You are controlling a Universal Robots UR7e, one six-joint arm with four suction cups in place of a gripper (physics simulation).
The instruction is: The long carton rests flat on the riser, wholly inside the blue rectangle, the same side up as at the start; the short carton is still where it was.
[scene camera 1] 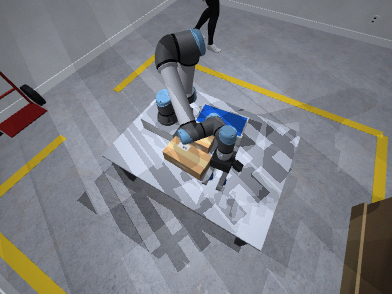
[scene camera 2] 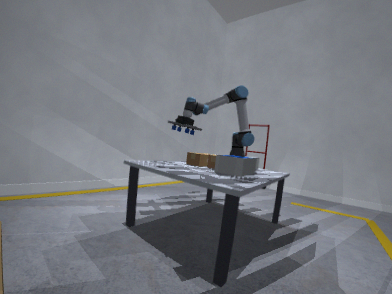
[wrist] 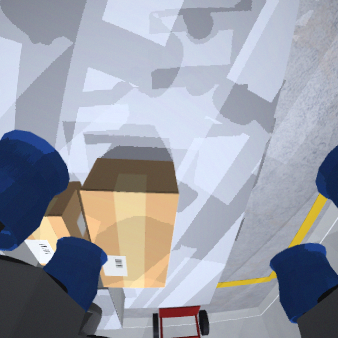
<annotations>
My suction head (wrist: 40,173) holds nothing. A long carton (scene camera 1: 192,160) sits on the table. A grey riser (scene camera 2: 240,166) sits on the table. A short carton (wrist: 64,216) rests on the table.
</annotations>
